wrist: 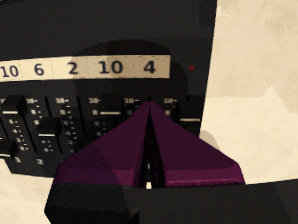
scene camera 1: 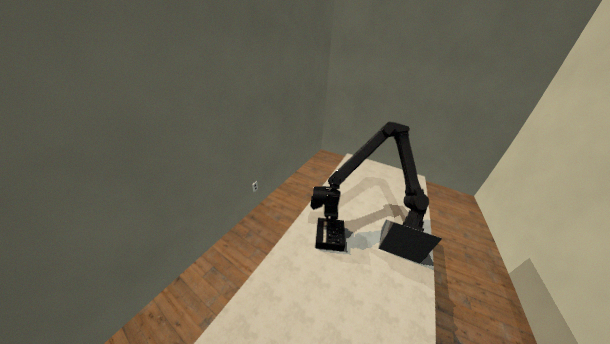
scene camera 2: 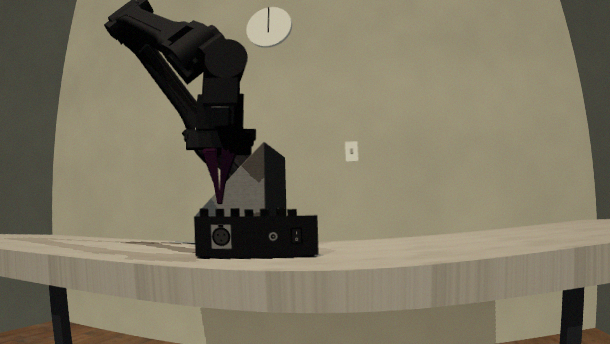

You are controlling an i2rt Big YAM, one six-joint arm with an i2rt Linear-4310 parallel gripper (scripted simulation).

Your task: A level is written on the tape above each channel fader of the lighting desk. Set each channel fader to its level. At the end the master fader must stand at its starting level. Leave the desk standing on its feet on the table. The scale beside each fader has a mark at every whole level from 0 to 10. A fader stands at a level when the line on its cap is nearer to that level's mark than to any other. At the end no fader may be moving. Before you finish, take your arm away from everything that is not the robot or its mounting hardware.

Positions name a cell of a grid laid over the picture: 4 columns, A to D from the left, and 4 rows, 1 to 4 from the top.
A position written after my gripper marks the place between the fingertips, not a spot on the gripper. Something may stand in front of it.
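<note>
My gripper (scene camera 2: B3) is visible to me, and the wrist view gives me a sight of the gripper (wrist: B2) as well.
</note>
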